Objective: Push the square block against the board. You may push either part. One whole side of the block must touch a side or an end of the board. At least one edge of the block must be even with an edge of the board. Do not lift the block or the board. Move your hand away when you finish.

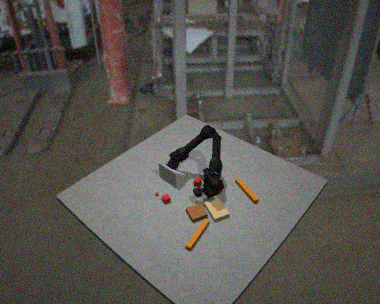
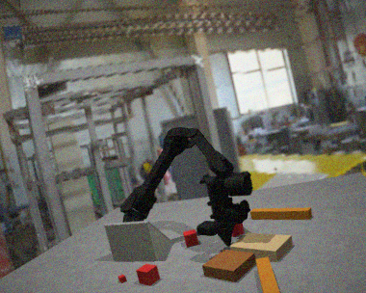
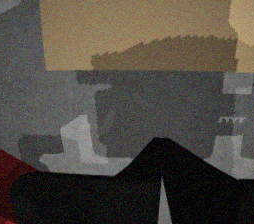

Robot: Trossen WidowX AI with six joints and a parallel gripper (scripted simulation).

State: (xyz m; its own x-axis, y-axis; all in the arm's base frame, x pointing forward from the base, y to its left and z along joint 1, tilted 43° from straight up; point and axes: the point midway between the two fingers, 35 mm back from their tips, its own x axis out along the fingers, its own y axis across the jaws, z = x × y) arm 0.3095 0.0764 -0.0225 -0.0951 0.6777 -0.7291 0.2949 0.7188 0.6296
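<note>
Right now my gripper tip is 14 cm to the left of the brown block, 5 cm short of it and 1 cm below it. The rest, counted from my gripper tip: tan block (11 cm ahead, 4 cm to the right, 1 cm above); then red piece (24 cm behind, 22 cm to the right).
</note>
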